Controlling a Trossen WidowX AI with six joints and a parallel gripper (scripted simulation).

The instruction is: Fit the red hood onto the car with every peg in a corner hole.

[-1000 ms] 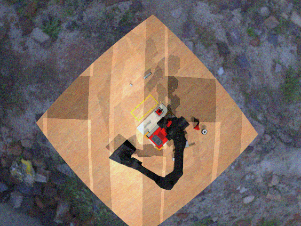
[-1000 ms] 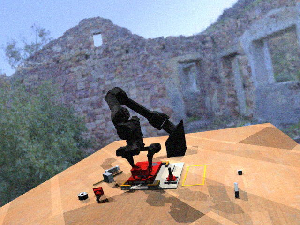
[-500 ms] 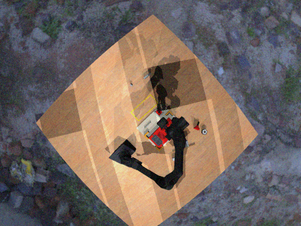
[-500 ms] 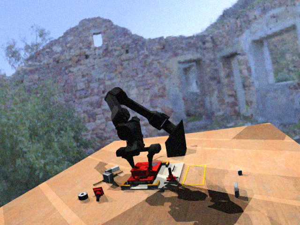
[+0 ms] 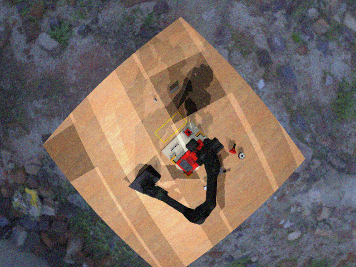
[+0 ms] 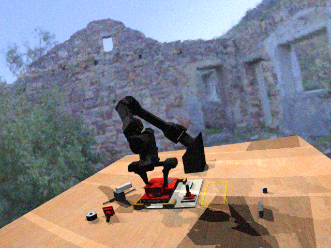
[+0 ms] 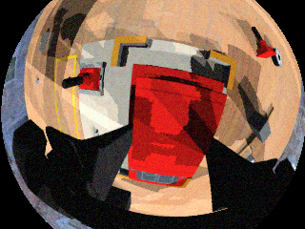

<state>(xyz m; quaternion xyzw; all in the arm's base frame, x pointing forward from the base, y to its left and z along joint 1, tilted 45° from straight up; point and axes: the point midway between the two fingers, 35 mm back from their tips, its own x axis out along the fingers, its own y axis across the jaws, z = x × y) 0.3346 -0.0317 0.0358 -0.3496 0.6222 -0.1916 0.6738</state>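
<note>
Now: gripper tip right at the red hood.
</note>
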